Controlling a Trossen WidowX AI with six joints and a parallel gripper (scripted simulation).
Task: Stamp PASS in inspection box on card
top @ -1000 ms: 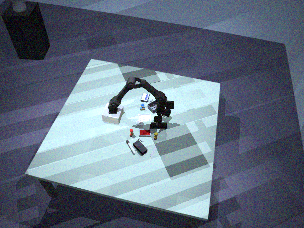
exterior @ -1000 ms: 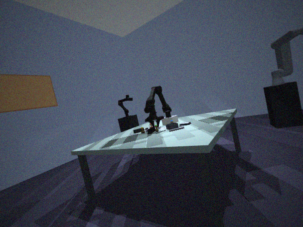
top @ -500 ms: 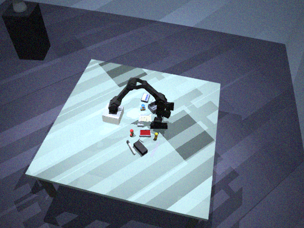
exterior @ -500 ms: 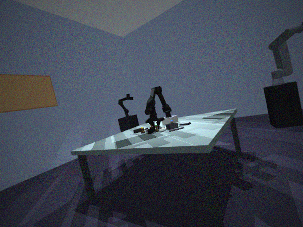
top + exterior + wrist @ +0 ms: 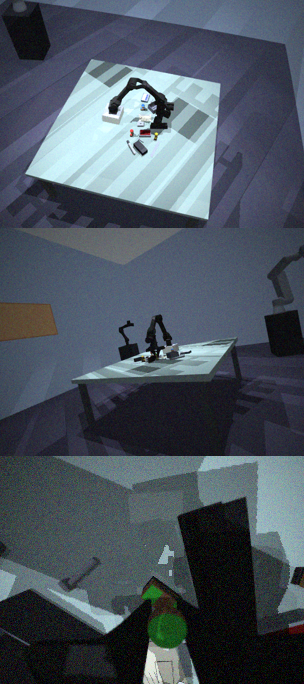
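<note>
The long black block lies 50 mm to the right of my gripper tip and 10 mm below it. Round my gripper tip: green-knobbed stamp: right at my gripper tip; card: 110 mm behind, 30 mm to the left, 20 mm below; grey tray: 150 mm to the left, 30 mm behind, 10 mm below.
</note>
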